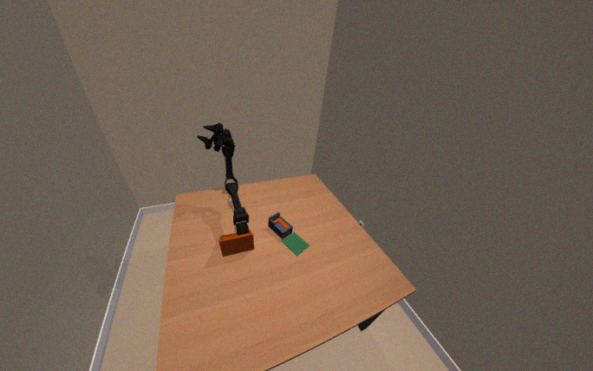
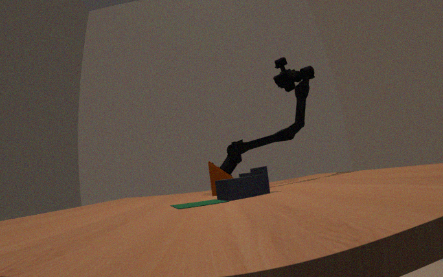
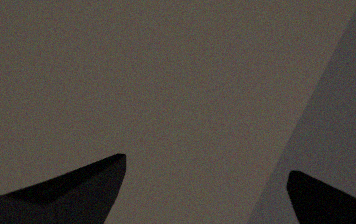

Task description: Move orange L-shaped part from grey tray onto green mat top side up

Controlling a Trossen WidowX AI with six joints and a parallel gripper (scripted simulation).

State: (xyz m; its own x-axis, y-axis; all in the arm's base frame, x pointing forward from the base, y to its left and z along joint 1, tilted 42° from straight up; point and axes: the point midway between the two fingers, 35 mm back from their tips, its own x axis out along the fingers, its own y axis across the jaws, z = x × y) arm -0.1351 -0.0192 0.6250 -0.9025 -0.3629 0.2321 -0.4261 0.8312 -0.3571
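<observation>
Now: gripper tip 560 mm above the orange L-shaped part, 370 mm to the left of it and 370 mm short of it. Round my gripper tip: green mat 620 mm below, 520 mm to the right, 420 mm ahead.
</observation>
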